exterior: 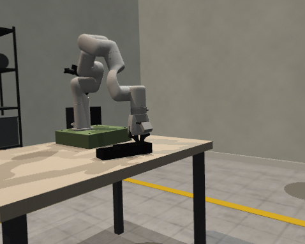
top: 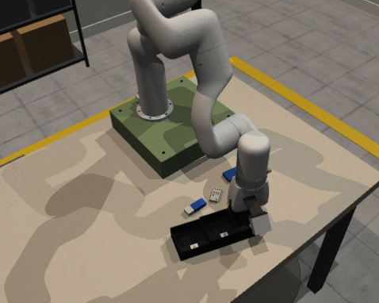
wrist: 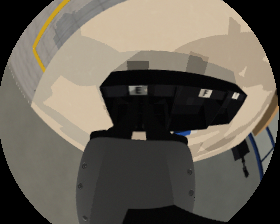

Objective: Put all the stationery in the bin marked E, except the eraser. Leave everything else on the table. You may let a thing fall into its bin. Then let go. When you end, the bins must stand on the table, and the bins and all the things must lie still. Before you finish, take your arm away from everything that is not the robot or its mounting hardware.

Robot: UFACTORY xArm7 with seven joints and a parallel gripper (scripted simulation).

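The blue block is 140 mm behind my hand, 120 mm to the left of it and 30 mm below it. From my hand the other things lie so: black bin: 30 mm behind, 80 mm to the right, 10 mm below; grey nut: 80 mm behind, 100 mm to the left, 30 mm below; white domino: 130 mm behind, 20 mm to the left, 30 mm below.
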